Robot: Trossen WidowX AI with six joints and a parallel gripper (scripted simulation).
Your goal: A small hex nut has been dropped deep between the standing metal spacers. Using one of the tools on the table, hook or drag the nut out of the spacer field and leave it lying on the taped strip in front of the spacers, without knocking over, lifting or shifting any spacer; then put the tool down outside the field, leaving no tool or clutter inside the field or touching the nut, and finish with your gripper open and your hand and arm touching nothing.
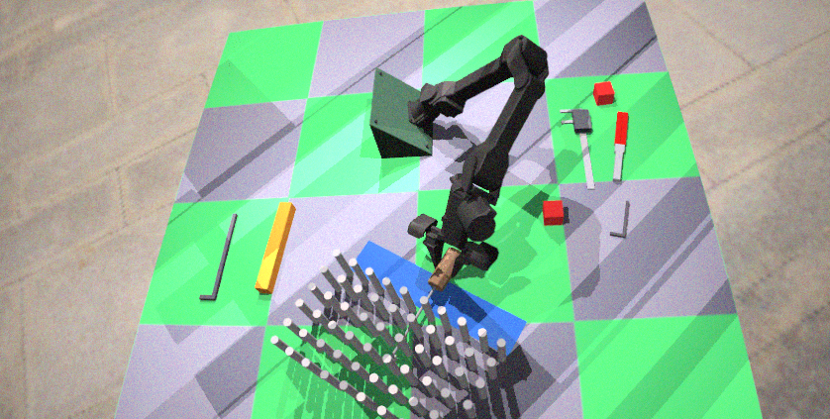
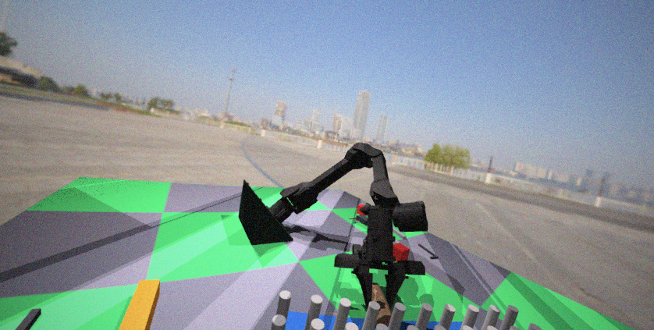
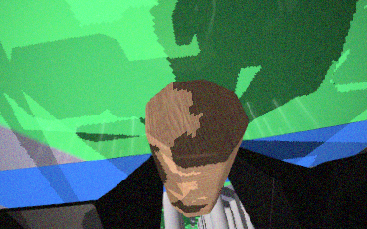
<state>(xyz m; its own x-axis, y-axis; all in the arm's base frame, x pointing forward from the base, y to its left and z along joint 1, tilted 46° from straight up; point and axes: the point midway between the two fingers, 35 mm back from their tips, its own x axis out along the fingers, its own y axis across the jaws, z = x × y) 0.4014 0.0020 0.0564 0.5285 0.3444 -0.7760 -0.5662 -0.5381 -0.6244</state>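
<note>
Right now my gripper tip is 4 cm short of the blue taped strip, 3 cm to the left of it and 1 cm above it. Also, from my gripper tip: red-handled tool 27 cm behind, 44 cm to the left, 1 cm below; then orange bar 11 cm behind, 38 cm to the right; then wooden-handled wire tool 8 cm ahead, 6 cm to the right.
</note>
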